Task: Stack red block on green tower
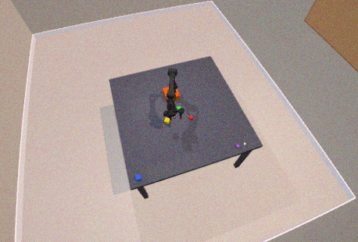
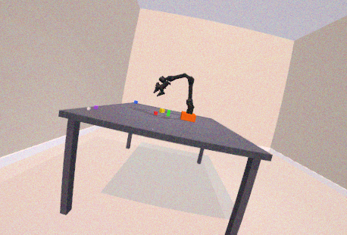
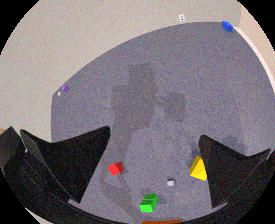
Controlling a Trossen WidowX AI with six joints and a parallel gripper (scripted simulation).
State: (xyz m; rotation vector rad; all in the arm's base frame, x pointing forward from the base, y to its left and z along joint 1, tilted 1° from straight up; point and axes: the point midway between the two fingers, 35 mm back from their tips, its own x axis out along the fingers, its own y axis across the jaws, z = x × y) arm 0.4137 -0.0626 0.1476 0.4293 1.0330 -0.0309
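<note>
The small red block is 90 mm behind my gripper tip, 180 mm to the left of it and 180 mm below it. Round my gripper tip: blue block (400 mm ahead, 420 mm to the right, 180 mm below); tiny grey piece (140 mm behind, 10 mm to the left, 190 mm below); yellow block (100 mm behind, 70 mm to the right, 170 mm below).
</note>
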